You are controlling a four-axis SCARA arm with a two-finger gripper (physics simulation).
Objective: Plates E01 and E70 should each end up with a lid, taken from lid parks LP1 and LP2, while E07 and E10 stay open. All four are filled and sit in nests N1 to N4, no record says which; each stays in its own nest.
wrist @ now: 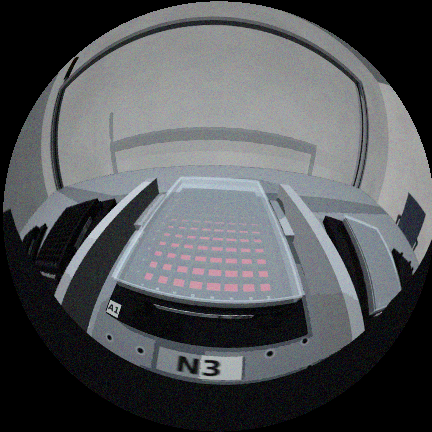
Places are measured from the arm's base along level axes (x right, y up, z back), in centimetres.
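Pixels of known places: gripper, between the fingertips: [216,189].
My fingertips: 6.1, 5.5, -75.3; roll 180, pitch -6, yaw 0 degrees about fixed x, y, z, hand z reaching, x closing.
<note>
Behind a point stands the place of what it marks, as x, y, z.
My gripper [216,189] @(6.1, 5.5, -75.3) is shut on a clear lid [220,186] @(6.5, 5.2, -76.6), with a finger at each long side. The lid is level over the filled plate [231,288] at nest N3, and its outline closely matches the plate's. Its front edge is at the plate's top edge; whether it rests on the plate or hangs just above cannot be told. Pink wells show through the lid. The dark front below carries an A1 tag [113,308] @(-0.4, 2.5, -66.0). The N3 label [200,367] lies in front. No plate code such as E01 is readable.
A dark ribbed object [70,235] @(-8.3, 3.9, -70.5) stands beyond the left finger. A clear lid-like piece [375,262] @(20.1, 4.1, -66.0) over something dark stands beyond the right finger, its label not visible. A dark blue panel [412,220] is at the far right. A wall with a dark-framed panel rises behind.
</note>
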